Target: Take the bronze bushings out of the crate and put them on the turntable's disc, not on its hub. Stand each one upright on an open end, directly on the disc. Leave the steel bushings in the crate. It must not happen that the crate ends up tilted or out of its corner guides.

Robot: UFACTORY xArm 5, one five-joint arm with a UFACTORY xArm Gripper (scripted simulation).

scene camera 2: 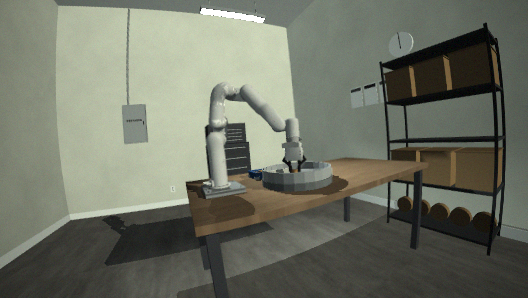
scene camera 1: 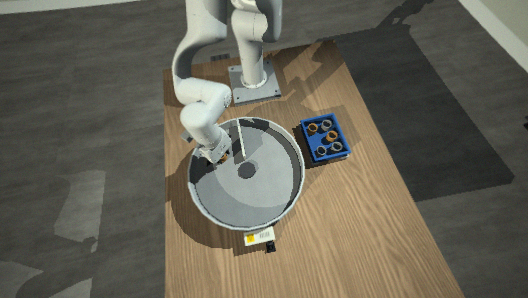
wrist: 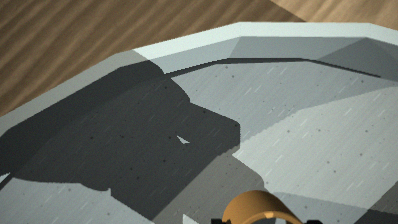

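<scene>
There's a turntable disc [scene camera 1: 244, 193] that I can see, and from the wrist I see the disc [wrist: 312, 135] too. I can also see a blue crate [scene camera 1: 318, 139], but in the wrist view the crate is out of frame.
</scene>
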